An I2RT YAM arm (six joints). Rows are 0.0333 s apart.
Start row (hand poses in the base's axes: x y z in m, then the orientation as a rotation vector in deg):
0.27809, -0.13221, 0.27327, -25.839, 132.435, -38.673
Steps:
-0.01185, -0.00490, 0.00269, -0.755, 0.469, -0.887
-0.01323, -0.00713, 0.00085, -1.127, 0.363, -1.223
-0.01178, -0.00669, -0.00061, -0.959, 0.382, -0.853
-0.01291, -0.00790, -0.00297, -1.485, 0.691, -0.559
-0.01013, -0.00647, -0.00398, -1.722, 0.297, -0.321
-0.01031, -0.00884, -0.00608, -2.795, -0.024, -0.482
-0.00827, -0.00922, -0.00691, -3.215, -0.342, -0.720
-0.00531, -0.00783, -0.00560, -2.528, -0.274, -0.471
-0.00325, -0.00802, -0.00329, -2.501, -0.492, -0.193
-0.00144, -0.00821, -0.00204, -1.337, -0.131, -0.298
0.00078, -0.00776, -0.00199, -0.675, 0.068, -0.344
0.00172, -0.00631, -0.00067, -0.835, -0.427, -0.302
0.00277, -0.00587, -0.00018, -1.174, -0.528, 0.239
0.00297, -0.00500, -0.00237, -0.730, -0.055, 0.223
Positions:
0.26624, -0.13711, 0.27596, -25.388, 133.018, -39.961
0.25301, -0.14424, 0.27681, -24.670, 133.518, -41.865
0.24123, -0.15093, 0.27620, -24.299, 133.927, -43.397
0.22832, -0.15883, 0.27323, -24.634, 134.345, -45.414
0.21819, -0.16530, 0.26925, -25.147, 134.211, -47.627
0.20788, -0.17414, 0.26317, -25.757, 133.454, -51.219
0.19961, -0.18336, 0.25626, -26.087, 132.276, -55.425
0.19430, -0.19119, 0.25066, -26.438, 131.234, -58.672
0.19105, -0.19921, 0.24737, -26.940, 129.827, -61.735
0.18961, -0.20742, 0.24533, -27.077, 129.257, -63.460
0.19039, -0.21518, 0.24334, -27.024, 129.169, -64.427
0.19211, -0.22149, 0.24267, -26.751, 128.555, -65.557
0.19488, -0.22736, 0.24249, -27.124, 127.428, -66.802
0.19785, -0.23236, 0.24012, -27.619, 126.918, -67.535

